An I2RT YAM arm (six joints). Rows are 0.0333 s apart.
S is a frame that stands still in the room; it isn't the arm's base.
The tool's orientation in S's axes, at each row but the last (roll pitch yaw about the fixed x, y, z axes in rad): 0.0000, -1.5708, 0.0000; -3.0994, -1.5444, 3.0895; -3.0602, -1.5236, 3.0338; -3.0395, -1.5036, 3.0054; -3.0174, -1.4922, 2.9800; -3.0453, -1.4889, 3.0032; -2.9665, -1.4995, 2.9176; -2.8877, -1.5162, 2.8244; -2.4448, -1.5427, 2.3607; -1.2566, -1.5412, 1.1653; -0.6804, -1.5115, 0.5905; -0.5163, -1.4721, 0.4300; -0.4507, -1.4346, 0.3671
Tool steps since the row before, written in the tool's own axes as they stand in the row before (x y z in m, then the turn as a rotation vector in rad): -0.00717, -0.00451, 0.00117, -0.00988, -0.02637, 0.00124; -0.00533, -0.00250, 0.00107, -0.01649, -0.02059, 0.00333; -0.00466, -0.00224, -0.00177, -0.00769, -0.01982, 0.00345; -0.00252, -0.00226, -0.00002, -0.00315, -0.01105, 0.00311; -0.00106, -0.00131, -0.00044, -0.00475, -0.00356, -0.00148; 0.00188, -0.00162, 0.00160, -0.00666, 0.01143, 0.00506; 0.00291, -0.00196, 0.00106, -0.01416, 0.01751, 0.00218; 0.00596, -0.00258, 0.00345, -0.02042, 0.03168, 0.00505; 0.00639, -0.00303, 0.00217, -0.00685, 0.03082, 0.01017; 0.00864, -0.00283, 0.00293, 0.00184, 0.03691, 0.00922; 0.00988, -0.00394, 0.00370, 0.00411, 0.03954, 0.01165; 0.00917, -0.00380, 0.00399, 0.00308, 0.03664, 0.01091; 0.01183, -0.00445, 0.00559, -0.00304, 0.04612, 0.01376
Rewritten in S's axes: -0.00117, -0.00451, -0.00717, -0.00124, -0.02637, -0.00988; -0.00095, -0.00250, -0.00535, -0.00310, -0.02058, -0.01655; 0.00193, -0.00231, -0.00456, -0.00361, -0.01976, -0.00777; 0.00011, -0.00228, -0.00250, -0.00327, -0.01097, -0.00328; 0.00047, -0.00134, -0.00101, 0.00171, -0.00367, -0.00459; -0.00181, -0.00153, 0.00176, -0.00401, 0.01155, -0.00714; -0.00135, -0.00186, 0.00285, -0.00033, 0.01737, -0.01449; -0.00391, -0.00226, 0.00580, -0.00196, 0.03158, -0.02109; -0.00254, -0.00271, 0.00640, -0.00740, 0.03142, -0.00762; -0.00307, -0.00231, 0.00874, -0.00580, 0.03763, 0.00088; -0.00354, -0.00326, 0.01018, -0.00787, 0.04055, 0.00317; -0.00346, -0.00305, 0.00965, -0.00747, 0.03755, 0.00222; -0.00438, -0.00337, 0.01267, -0.01031, 0.04693, -0.00406
